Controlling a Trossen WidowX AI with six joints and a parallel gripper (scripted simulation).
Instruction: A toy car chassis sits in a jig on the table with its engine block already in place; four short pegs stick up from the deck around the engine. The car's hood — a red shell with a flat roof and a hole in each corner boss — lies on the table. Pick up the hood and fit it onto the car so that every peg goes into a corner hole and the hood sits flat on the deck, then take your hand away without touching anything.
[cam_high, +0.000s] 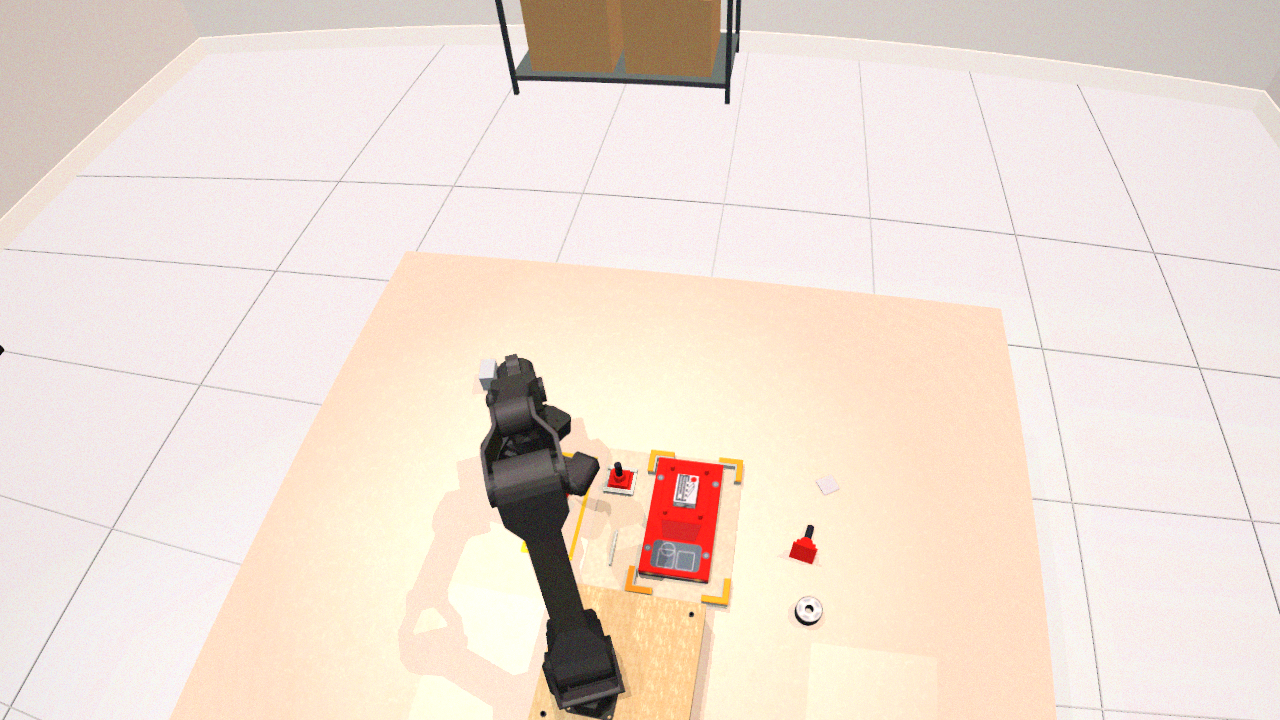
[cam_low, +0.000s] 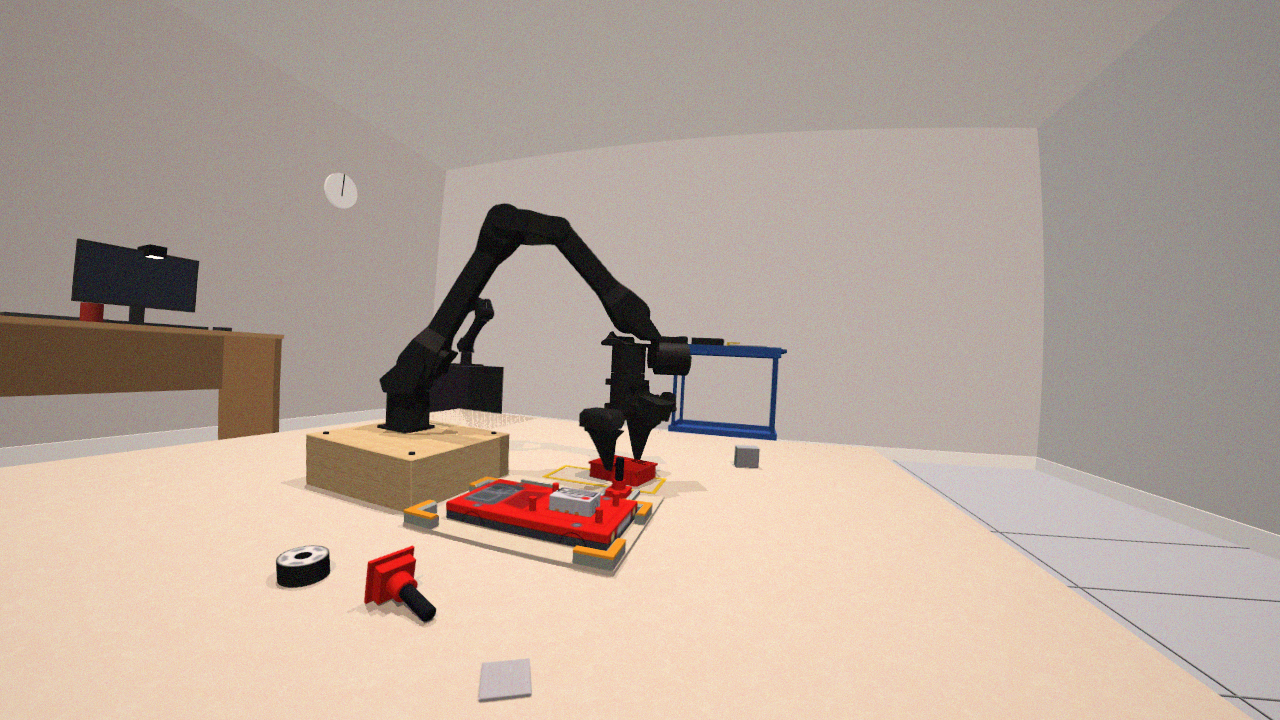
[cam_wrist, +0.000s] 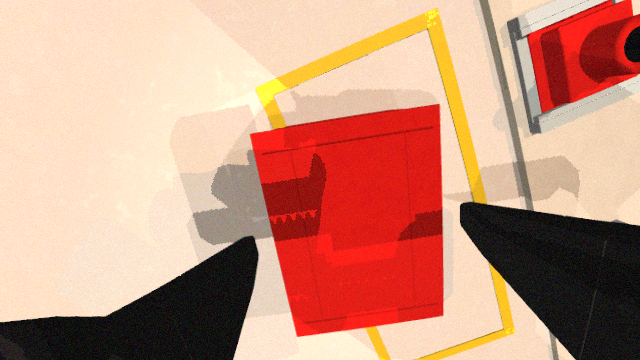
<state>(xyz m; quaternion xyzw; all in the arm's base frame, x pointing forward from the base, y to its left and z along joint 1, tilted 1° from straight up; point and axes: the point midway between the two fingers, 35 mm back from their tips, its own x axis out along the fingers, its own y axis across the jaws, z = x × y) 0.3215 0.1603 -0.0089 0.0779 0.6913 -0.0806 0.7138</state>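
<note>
The red hood lies right at my gripper tip. Also, from my gripper tip: orange-cornered jig 20 mm behind, 210 mm to the right, 10 mm below; then grey engine block 20 mm ahead, 220 mm to the right; then black-and-white wheel 140 mm behind, 440 mm to the right, 10 mm below.
</note>
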